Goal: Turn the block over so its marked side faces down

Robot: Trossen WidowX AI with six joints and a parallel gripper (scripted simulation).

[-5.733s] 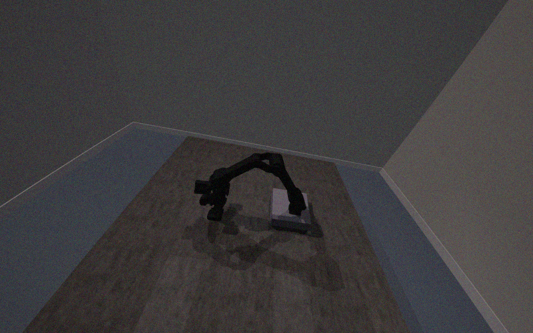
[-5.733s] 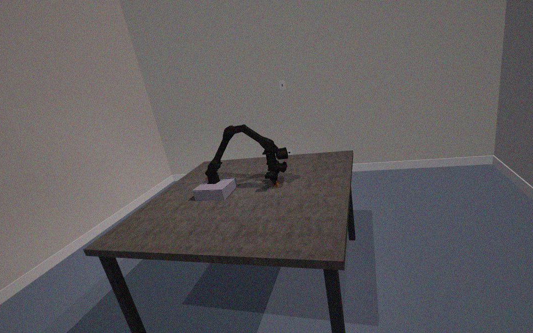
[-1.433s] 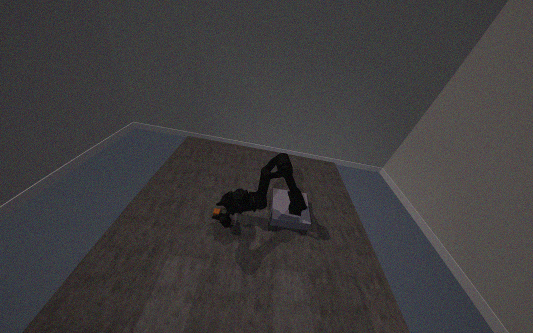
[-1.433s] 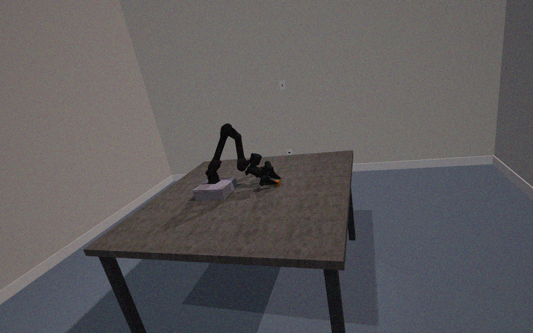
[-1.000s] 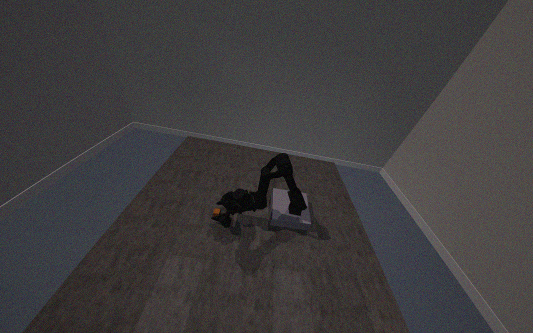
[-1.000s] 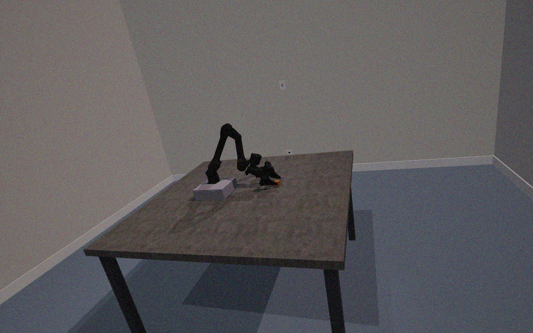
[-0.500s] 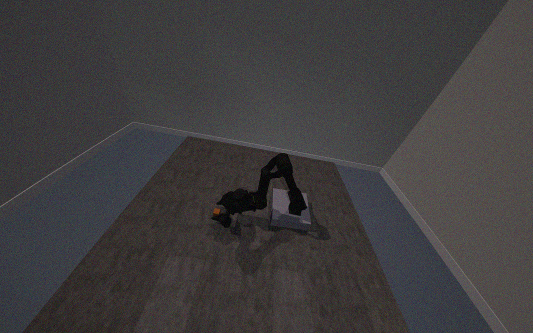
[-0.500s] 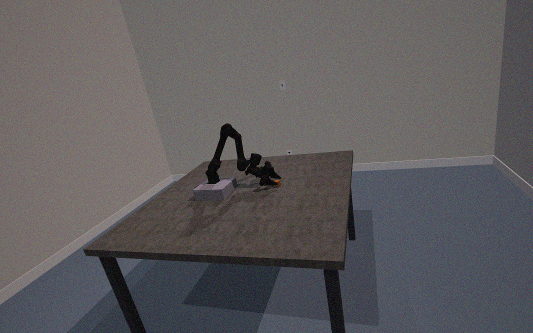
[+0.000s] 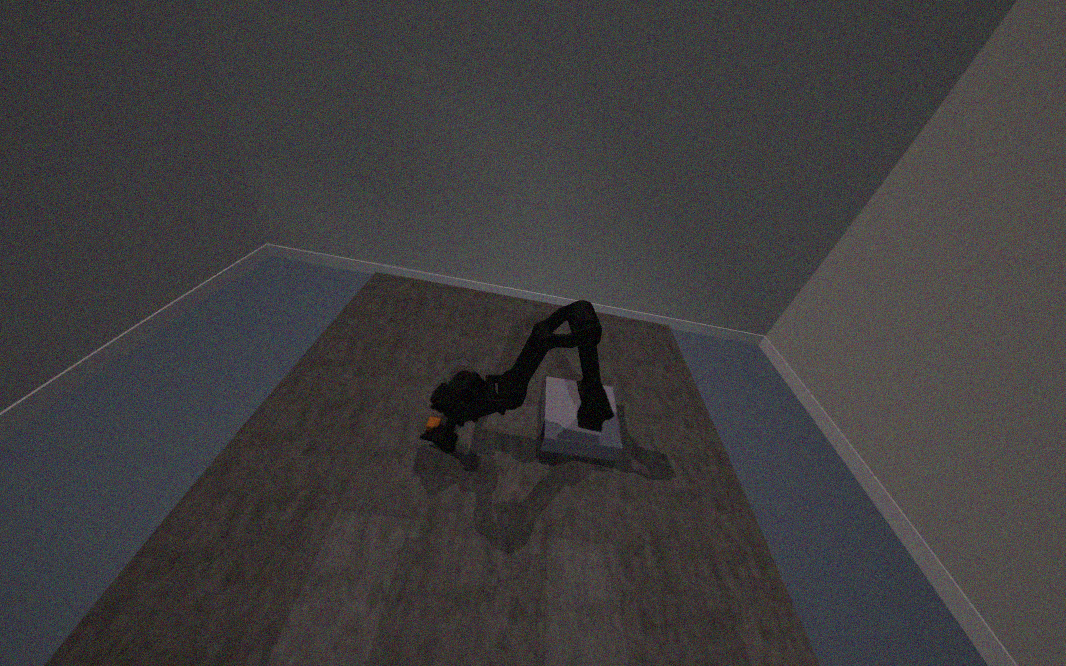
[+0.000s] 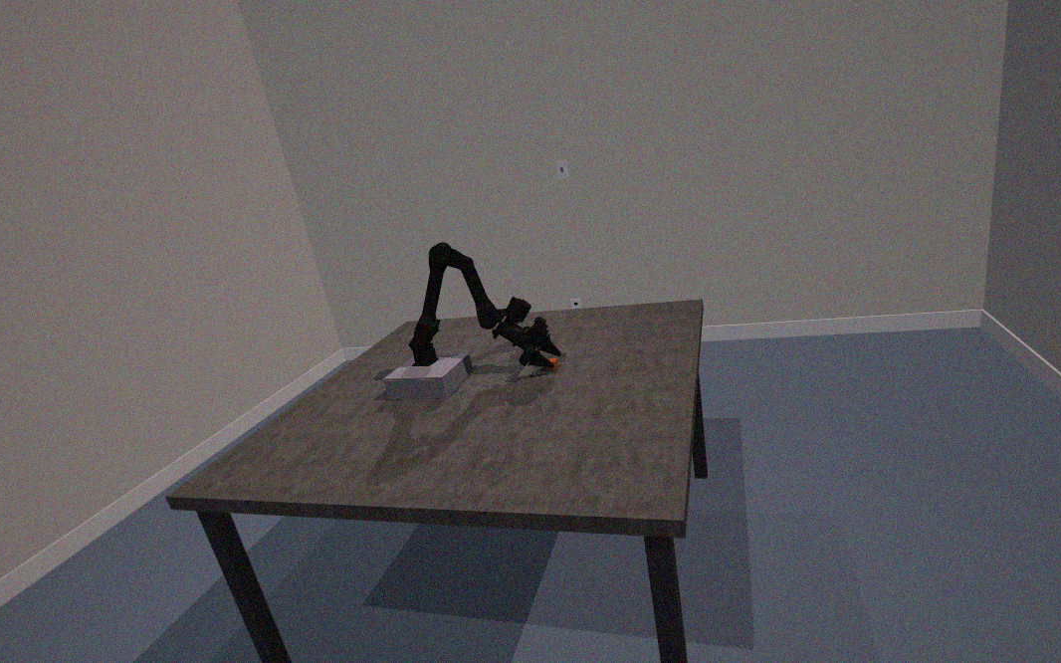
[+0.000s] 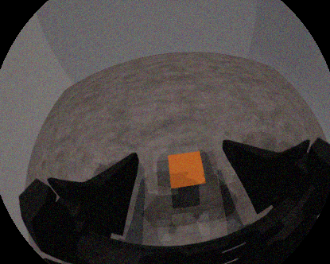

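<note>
My gripper tip is now 30 mm past the orange block and 10 mm above it.
</note>
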